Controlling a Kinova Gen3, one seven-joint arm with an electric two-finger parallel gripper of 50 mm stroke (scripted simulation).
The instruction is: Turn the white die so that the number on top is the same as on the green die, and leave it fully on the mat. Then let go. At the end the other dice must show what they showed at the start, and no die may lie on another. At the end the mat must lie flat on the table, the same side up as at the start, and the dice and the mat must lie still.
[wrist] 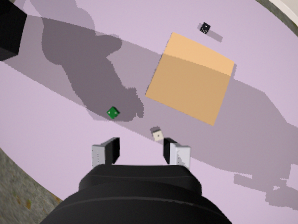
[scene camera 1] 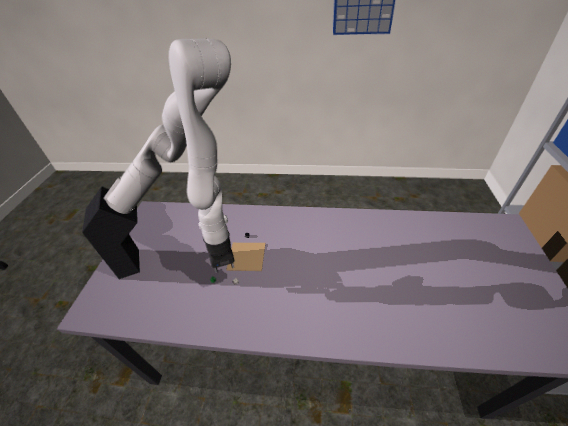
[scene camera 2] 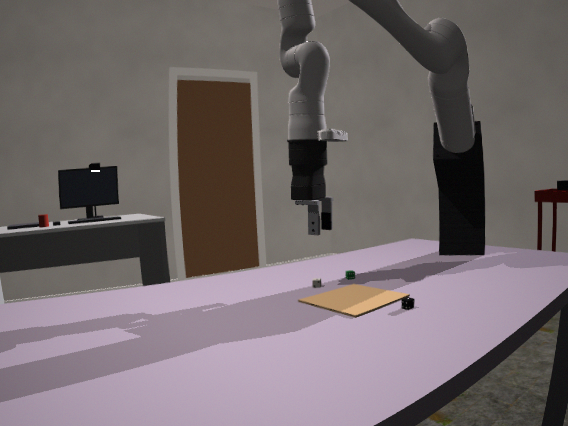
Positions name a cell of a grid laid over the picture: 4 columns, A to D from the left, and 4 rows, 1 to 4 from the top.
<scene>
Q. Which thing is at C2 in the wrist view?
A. A tan mat.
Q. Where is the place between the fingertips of my gripper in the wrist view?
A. At B3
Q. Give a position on a tan mat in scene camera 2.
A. At C3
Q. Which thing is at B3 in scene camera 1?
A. A tan mat.
</scene>
